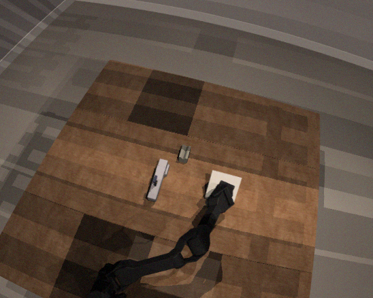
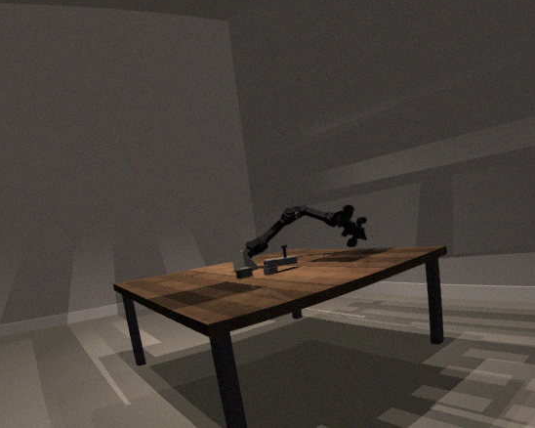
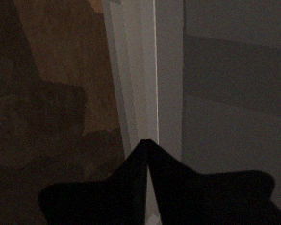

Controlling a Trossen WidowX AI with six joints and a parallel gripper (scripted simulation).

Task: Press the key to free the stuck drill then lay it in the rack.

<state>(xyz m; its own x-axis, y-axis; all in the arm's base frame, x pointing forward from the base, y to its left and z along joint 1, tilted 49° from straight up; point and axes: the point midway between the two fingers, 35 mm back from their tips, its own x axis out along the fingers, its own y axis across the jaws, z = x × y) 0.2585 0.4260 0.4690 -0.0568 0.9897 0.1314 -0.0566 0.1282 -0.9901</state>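
Right now the dark key is 57 cm to the right of my gripper tip, 3 cm above it and 1 cm ahead of it. Round my gripper tip: drill 62 cm to the right, 2 cm ahead, 1 cm below; then grey drill block 60 cm to the right, 2 cm below, 2 cm ahead; then rack 78 cm to the right, 4 cm below, 3 cm behind.
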